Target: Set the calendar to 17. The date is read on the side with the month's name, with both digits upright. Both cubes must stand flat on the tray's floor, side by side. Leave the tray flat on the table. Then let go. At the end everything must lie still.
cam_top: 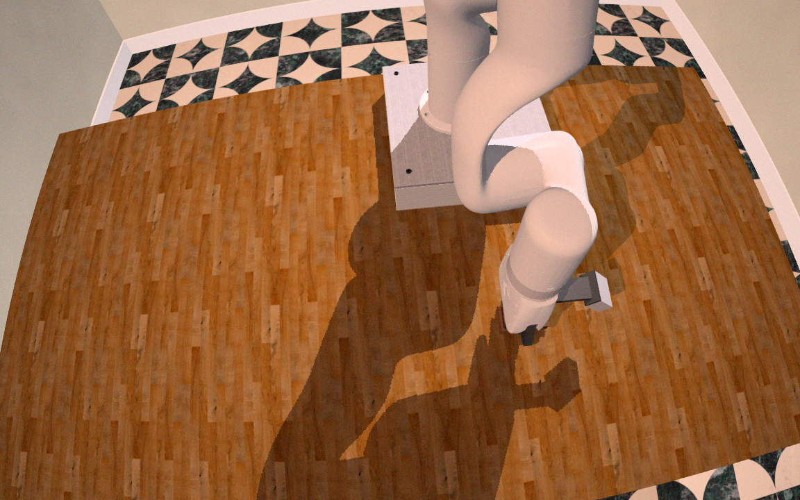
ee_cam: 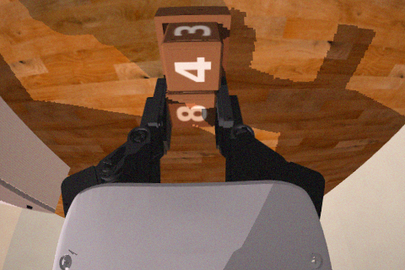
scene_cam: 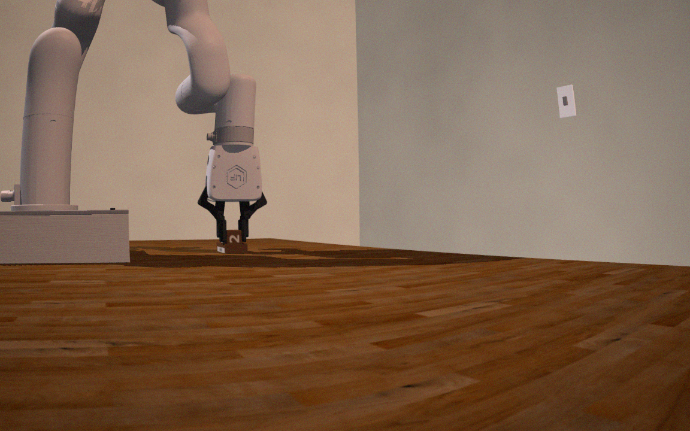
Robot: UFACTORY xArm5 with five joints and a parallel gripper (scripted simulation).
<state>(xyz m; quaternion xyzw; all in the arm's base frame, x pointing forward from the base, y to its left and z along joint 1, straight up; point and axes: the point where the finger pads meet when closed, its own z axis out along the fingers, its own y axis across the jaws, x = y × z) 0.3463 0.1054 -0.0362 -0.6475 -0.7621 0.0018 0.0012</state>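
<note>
Now: hand 3 cm above the brown tray and 2 cm to the right of it.
</note>
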